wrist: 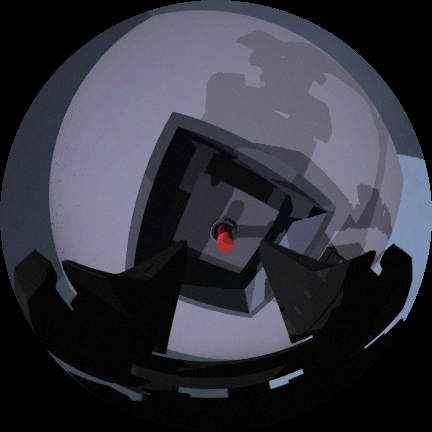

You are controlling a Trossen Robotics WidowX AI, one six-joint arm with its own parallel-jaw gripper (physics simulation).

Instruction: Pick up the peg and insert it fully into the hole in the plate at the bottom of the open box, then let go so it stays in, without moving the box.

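Frame: origin at the arm's base, x ahead, y left, z up, level; metres.
Where they show: gripper, fingertip midpoint: [223, 245].
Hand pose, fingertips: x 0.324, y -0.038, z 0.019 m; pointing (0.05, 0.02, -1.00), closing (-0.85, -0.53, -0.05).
Things, the pixels of their centre, and the offset from my fingertips. "*": a spot on its surface instead. Level surfaces: height alone.
- red peg, body centre: [223, 226] 0.006 m back, 0.006 m left, 0.056 m down
- hole, surface spot: [216, 221] * 0.006 m ahead, 0.001 m left, 0.044 m down
- plate, body centre: [222, 222] 0.005 m back, 0.006 m left, 0.070 m down
- open box, surface spot: [139, 205] * 0.070 m ahead, 0.011 m left, 0.006 m down
- pale round-looking table top, its level: 0.104 m down
The red peg [225, 241] stands upright inside the open box, its lower end within the dark ring of the hole [216, 221] in the plate [200, 220] at the box's bottom. Part of the peg sticks up above the ring; how deep it sits cannot be told. The open box [139, 205] has dark inner walls and a grey rim. My gripper [223, 245] is open, its two black fingertips well apart to the left and right of the peg in view, with nothing between them. The fingers hide part of the box's near side.
The box stands on a pale round-looking table top [100, 125]. Its walls rise on all sides of the peg. Shadows of the arm fall across the table at the top and right. A light blue surface [414, 200] shows at the right edge.
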